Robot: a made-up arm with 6 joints.
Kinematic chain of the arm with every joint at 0, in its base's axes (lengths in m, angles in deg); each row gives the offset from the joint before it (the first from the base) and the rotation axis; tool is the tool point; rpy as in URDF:
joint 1: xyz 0 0 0.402 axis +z
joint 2: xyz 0 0 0 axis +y
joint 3: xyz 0.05 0 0.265 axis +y
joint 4: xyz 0.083 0 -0.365 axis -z
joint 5: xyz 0 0 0 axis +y
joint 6: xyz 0.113 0 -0.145 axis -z
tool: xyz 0 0 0 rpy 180 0 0
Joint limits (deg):
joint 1: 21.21..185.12
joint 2: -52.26..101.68
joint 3: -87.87..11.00
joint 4: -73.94..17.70
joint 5: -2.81..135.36
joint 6: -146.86..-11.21
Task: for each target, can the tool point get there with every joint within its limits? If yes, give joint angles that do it. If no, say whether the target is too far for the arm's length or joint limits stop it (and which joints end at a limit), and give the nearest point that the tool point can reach.
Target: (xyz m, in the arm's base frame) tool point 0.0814 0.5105 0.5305
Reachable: yes | joints 89.94 -3.70 -71.86 -39.34 81.87 -111.08
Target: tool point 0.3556 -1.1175 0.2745
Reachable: no: too far | nearest point 0.0936 -0.2941 0.2896 | short by 0.864 m
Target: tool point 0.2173 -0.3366 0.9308
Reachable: no: joint limits stop it (at a limit: joint 1, joint 3, joint 4) | nearest point 0.1363 -0.1360 0.9113 | short by 0.217 m
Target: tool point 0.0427 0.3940 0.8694
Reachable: yes | joints 89.00 -31.78 -79.04 -32.58 59.16 -69.54
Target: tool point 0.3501 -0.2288 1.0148
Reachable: no: joint limits stop it (at a limit: joint 1, joint 3, joint 4) | nearest point 0.2544 -0.0728 0.9324 | short by 0.201 m
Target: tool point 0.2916 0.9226 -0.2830
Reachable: no: too far | nearest point 0.1768 0.5595 -0.0134 | short by 0.467 m
